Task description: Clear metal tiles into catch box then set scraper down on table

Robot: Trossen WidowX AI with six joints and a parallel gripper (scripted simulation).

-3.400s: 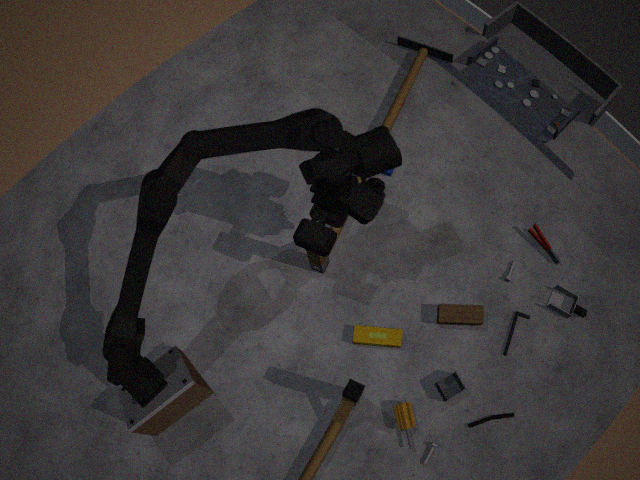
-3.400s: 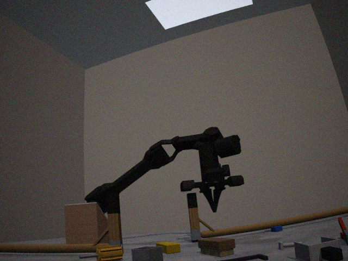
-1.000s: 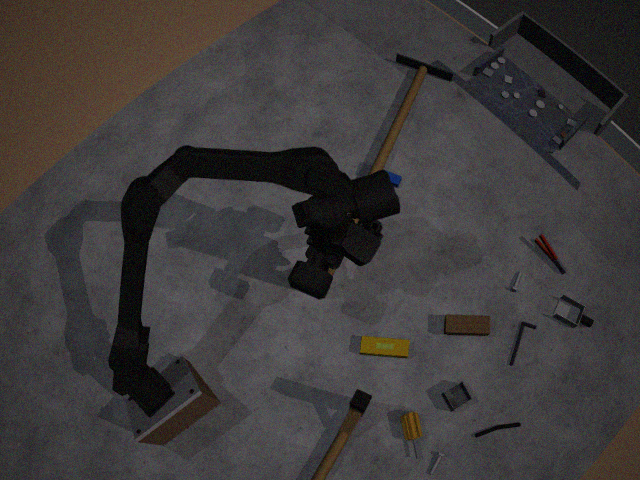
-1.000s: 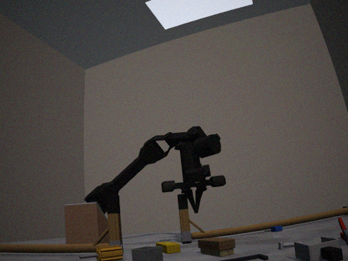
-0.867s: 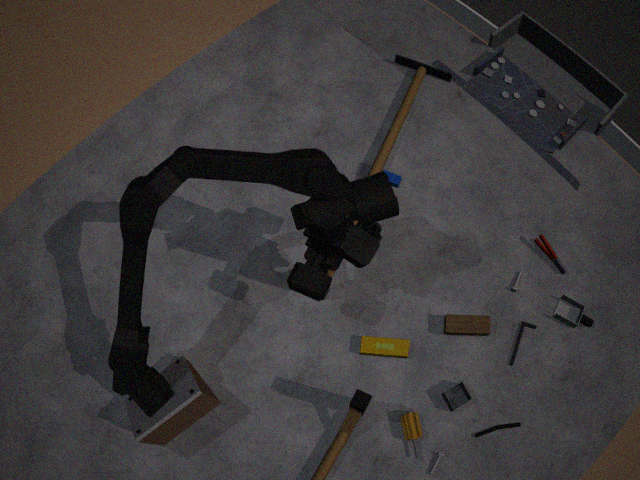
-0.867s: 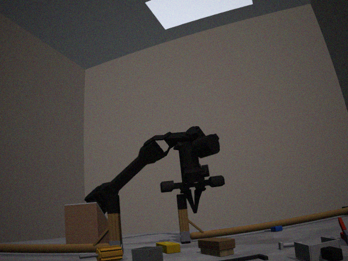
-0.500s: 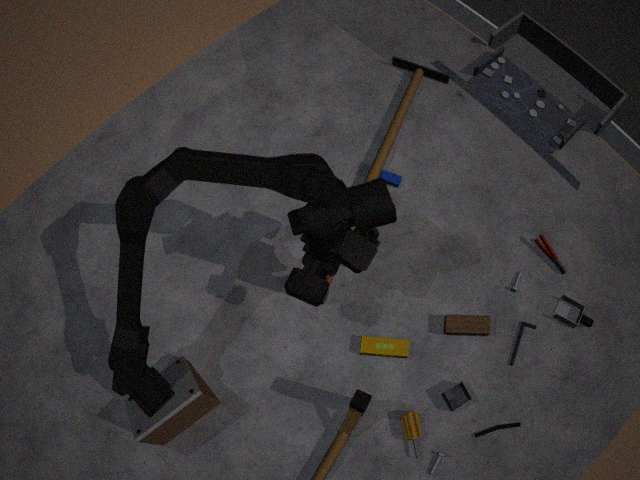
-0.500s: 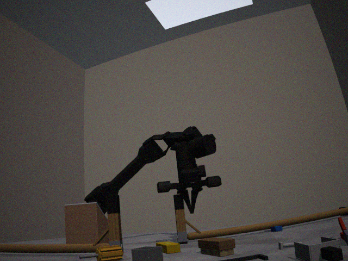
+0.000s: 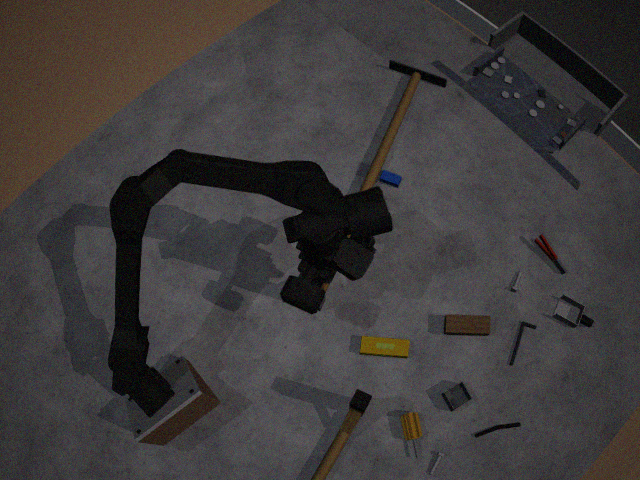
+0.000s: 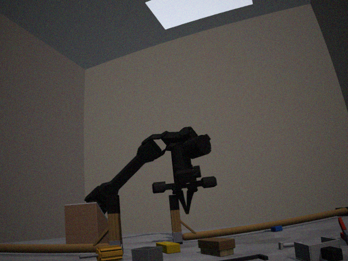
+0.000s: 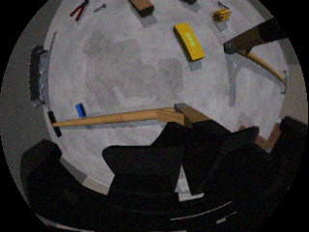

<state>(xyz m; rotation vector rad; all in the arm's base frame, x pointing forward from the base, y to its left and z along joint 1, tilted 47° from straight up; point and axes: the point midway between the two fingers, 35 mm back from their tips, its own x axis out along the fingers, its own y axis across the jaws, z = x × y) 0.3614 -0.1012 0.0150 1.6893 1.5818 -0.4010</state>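
Right now my gripper tip is 23 cm short of the long scraper, 8 cm to the right of it and 2 cm above it. The rest, counted from my gripper tip: grey box: 32 cm to the right, 8 cm below, 1 cm behind; then yellow-handled tool: 30 cm to the right, 11 cm behind, 7 cm below; then yellow block: 16 cm to the right, 7 cm below, 3 cm behind.
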